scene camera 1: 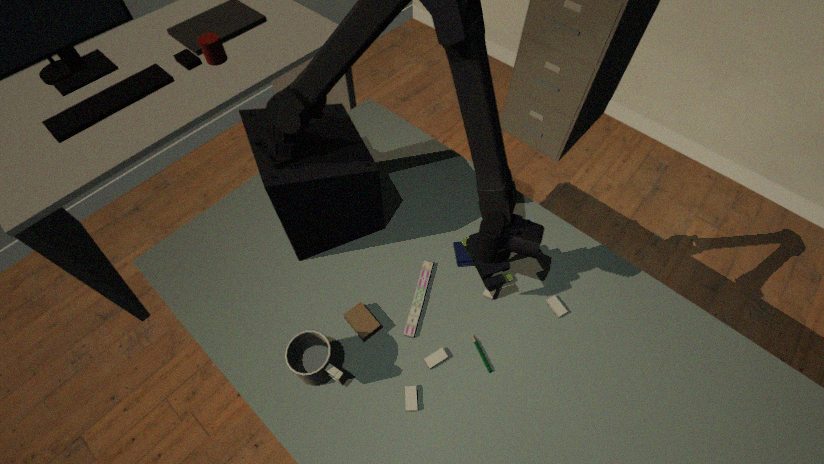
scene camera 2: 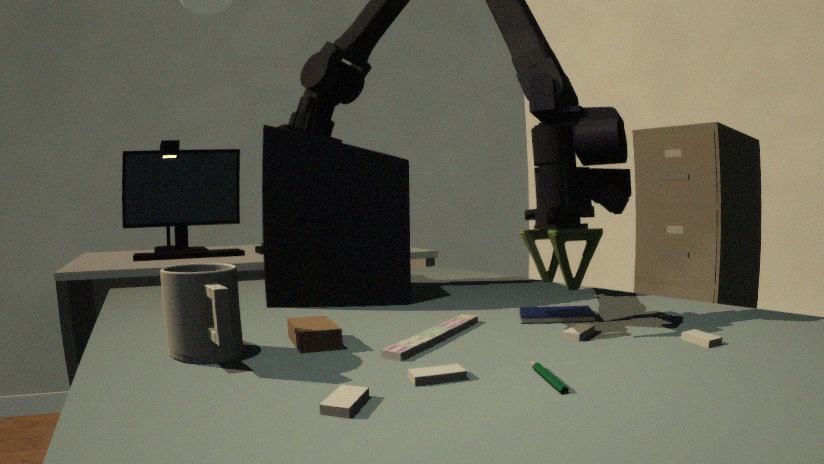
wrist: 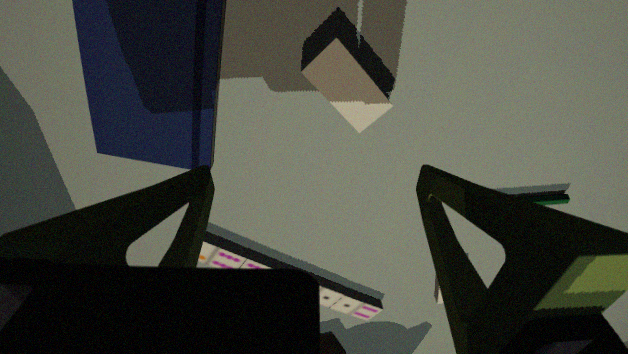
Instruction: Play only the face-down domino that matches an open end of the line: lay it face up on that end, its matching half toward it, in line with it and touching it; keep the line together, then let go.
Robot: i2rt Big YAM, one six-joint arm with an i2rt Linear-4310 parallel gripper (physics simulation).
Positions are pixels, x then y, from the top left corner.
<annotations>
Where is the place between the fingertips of my gripper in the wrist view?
315,176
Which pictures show my gripper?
Scene camera 1, scene camera 2 and the wrist view: all of them.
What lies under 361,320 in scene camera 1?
A brown block.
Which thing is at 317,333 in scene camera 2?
A brown block.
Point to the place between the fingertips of my gripper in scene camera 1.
482,273
</annotations>
